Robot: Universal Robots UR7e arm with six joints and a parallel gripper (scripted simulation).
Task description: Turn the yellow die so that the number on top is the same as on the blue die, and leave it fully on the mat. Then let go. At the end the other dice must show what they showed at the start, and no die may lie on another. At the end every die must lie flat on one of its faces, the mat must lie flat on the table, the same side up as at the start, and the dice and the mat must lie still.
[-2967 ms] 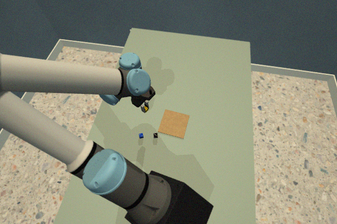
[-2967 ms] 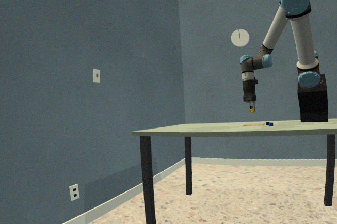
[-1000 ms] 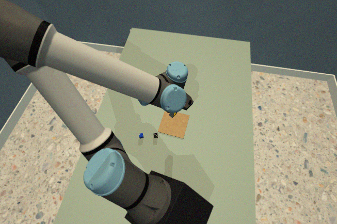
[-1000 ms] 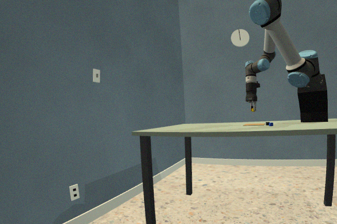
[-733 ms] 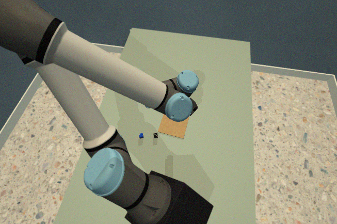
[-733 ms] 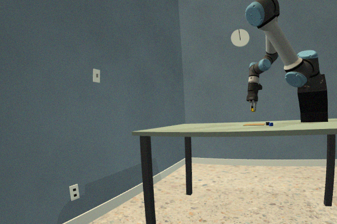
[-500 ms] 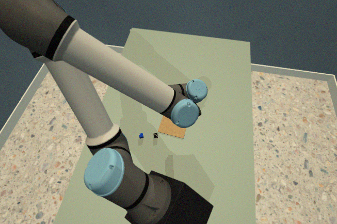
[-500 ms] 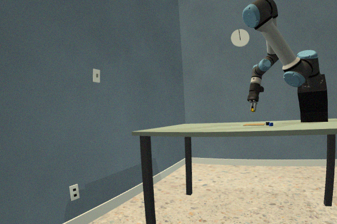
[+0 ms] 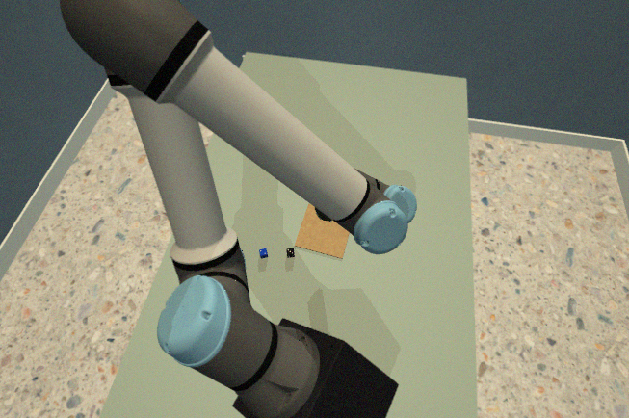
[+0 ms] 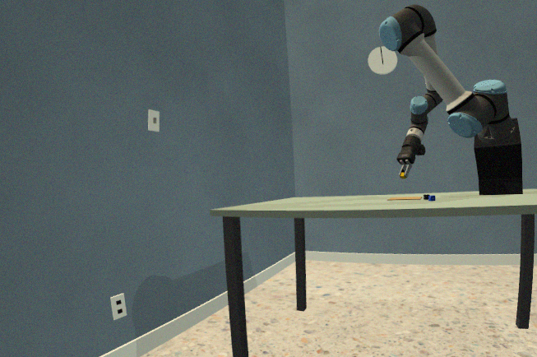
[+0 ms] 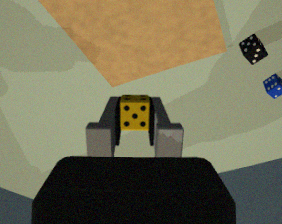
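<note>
Right now the yellow die is 1 cm below my hand. Round my hand: blue die (11 cm behind, 15 cm to the left, 10 cm below); then tan mat (11 cm below); then black die (9 cm behind, 8 cm to the left, 10 cm below).
</note>
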